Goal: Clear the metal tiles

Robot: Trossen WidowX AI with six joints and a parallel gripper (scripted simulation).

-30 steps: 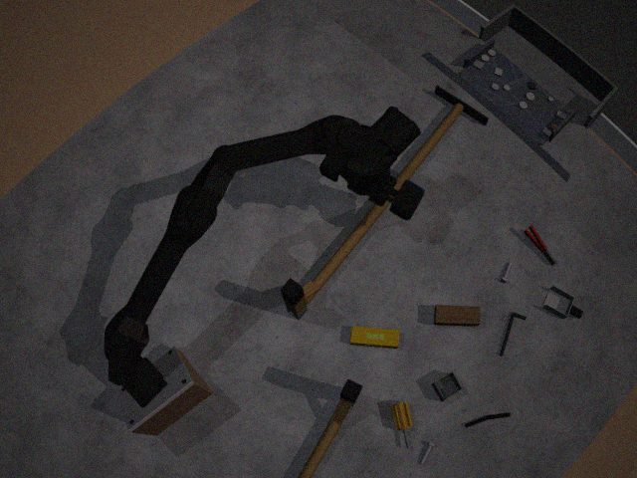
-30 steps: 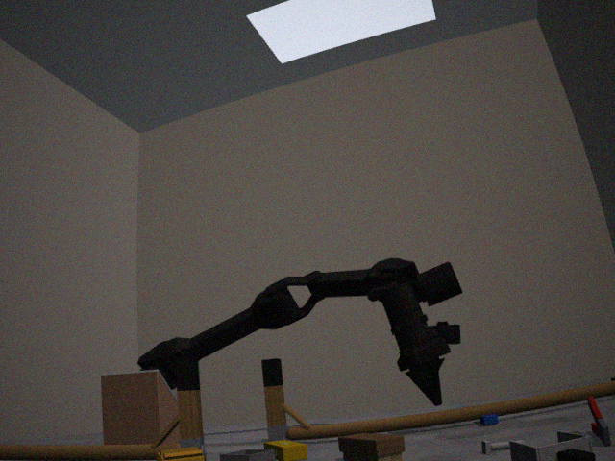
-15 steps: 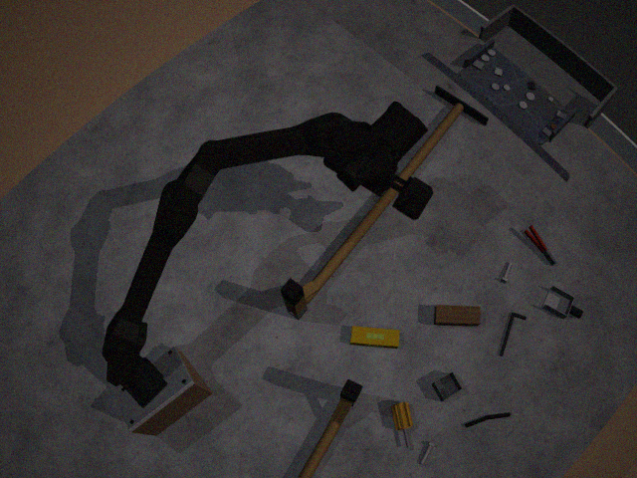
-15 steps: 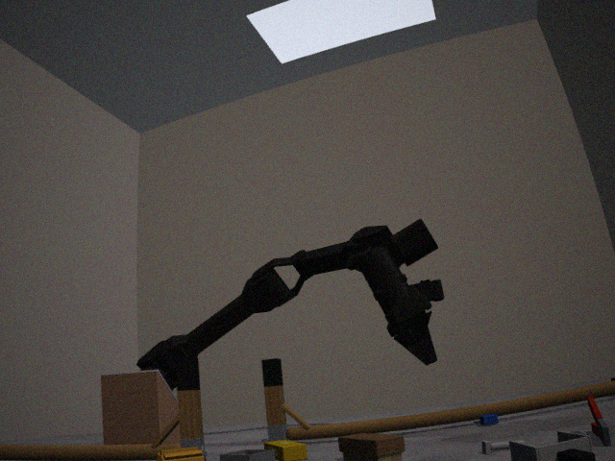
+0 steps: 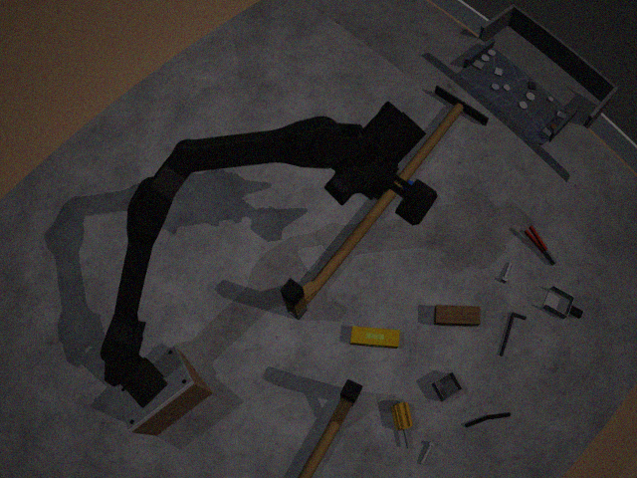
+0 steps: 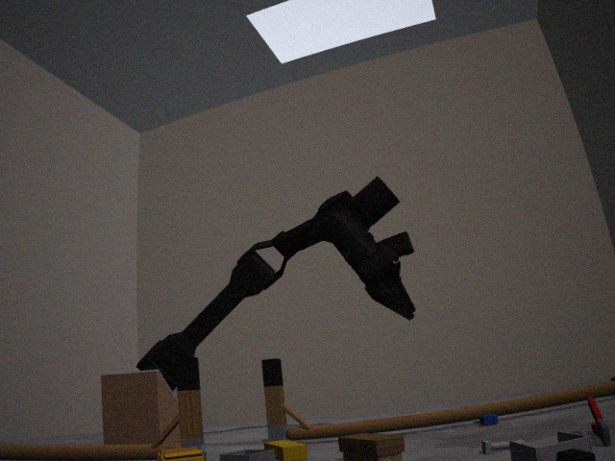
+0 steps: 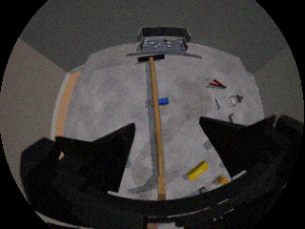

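Right now my gripper tip is 40 mm short of the long scraper, 20 mm to the right of it and 120 mm above it. From my gripper tip the other things lie so: grey box 180 mm behind, 300 mm to the right, 180 mm below; then yellow block 200 mm behind, 140 mm to the right, 170 mm below; then hex key 340 mm to the right, 180 mm below.
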